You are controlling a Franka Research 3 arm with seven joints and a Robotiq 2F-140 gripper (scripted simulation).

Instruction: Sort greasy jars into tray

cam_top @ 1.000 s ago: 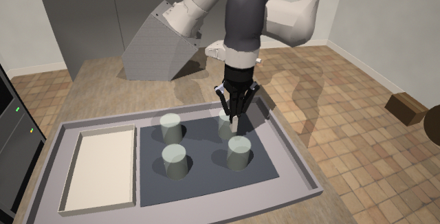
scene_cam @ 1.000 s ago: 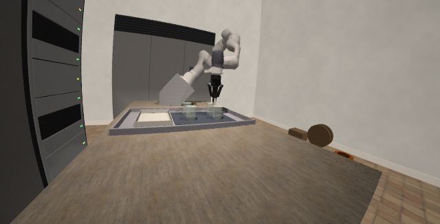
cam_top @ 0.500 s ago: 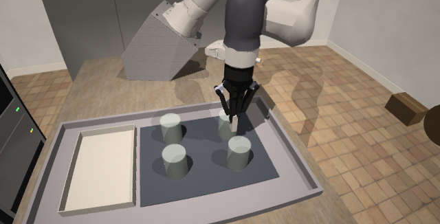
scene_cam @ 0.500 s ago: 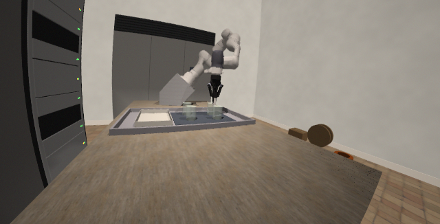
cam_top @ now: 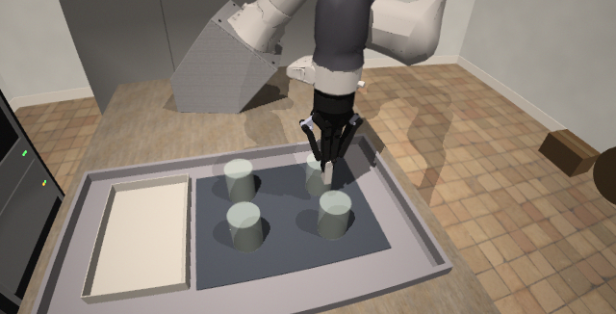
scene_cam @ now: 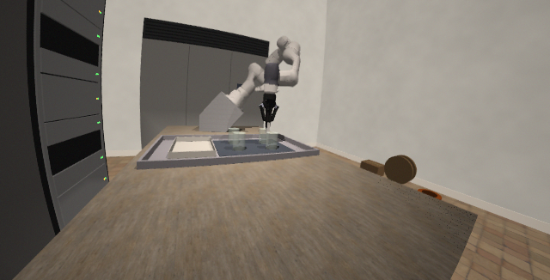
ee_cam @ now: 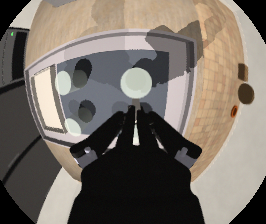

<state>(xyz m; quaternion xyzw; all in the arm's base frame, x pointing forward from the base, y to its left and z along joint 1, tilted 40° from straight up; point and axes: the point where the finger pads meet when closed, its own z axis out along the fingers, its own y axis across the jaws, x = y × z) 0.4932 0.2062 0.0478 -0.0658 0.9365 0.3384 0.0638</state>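
Now: the dark drying mat 110 mm below my hand, 100 mm to the right of it and 30 mm ahead of it. Also, from my hand: rimmed steel table top: 200 mm to the right, 110 mm below, 60 mm ahead; then cream tray: 410 mm to the right, 100 mm below, 80 mm ahead.
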